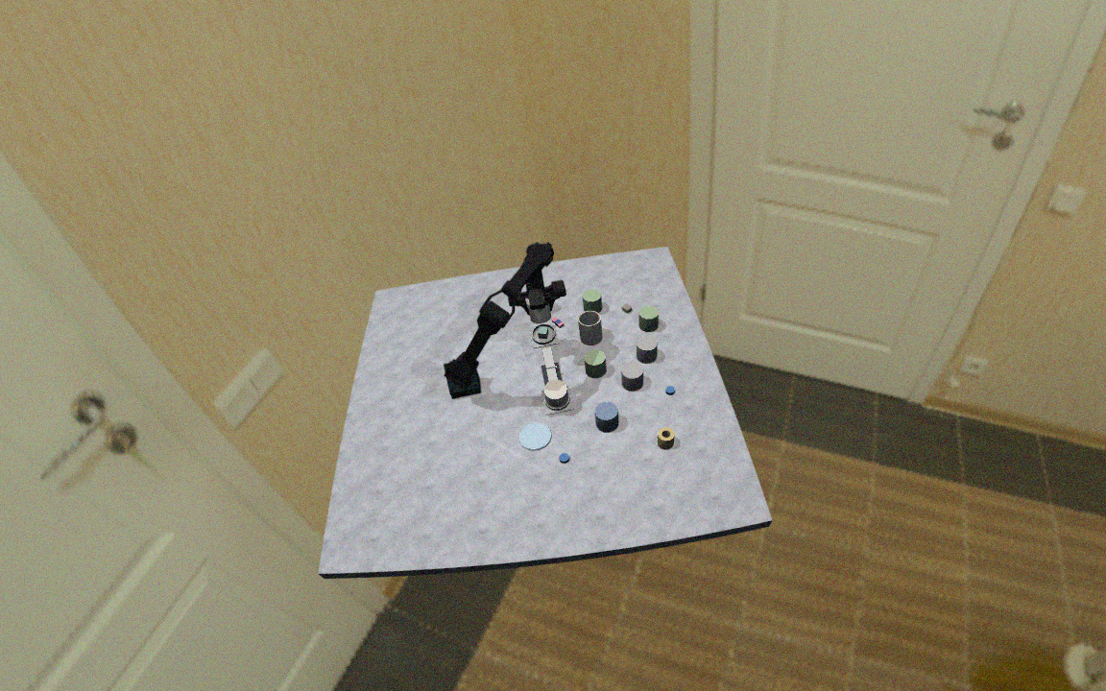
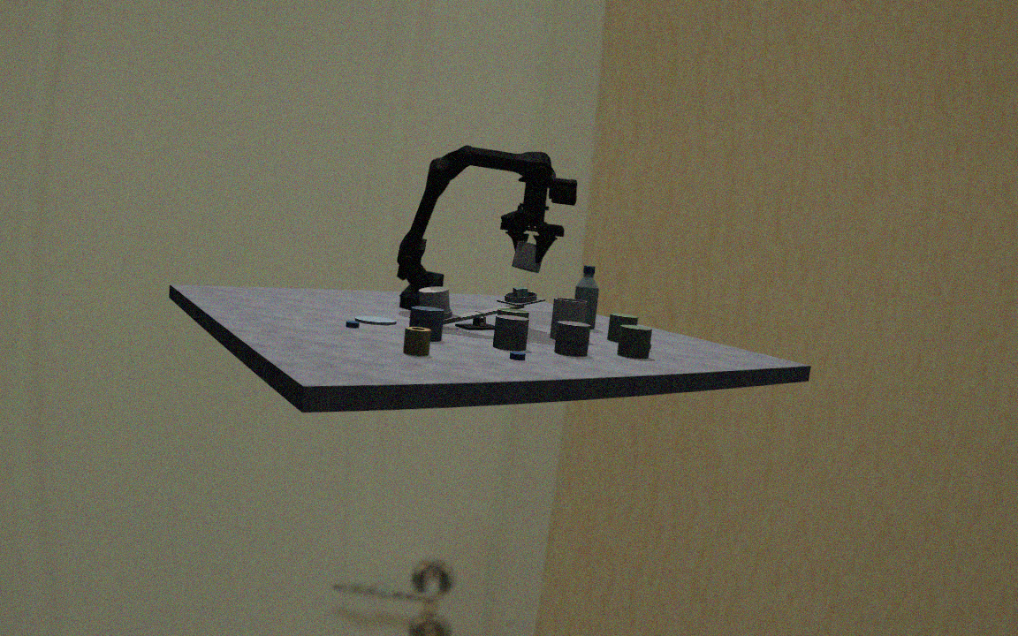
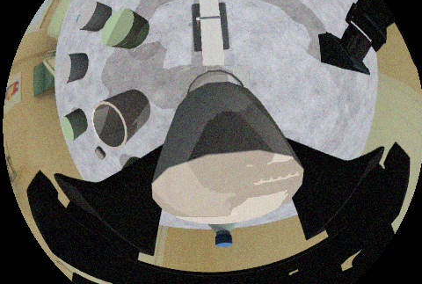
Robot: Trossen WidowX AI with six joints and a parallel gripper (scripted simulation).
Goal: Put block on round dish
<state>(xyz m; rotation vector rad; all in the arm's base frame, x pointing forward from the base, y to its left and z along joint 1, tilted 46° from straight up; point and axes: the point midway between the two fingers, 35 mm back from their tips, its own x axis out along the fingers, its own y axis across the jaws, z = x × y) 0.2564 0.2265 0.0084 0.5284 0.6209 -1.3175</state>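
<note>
The greenish block is 10 mm to the right of my gripper tip and 80 mm below it. From my gripper tip the other things lie so: balance beam (20 mm ahead, 130 mm to the right, 130 mm below); pale blue round dish (50 mm behind, 380 mm to the right, 170 mm below).
</note>
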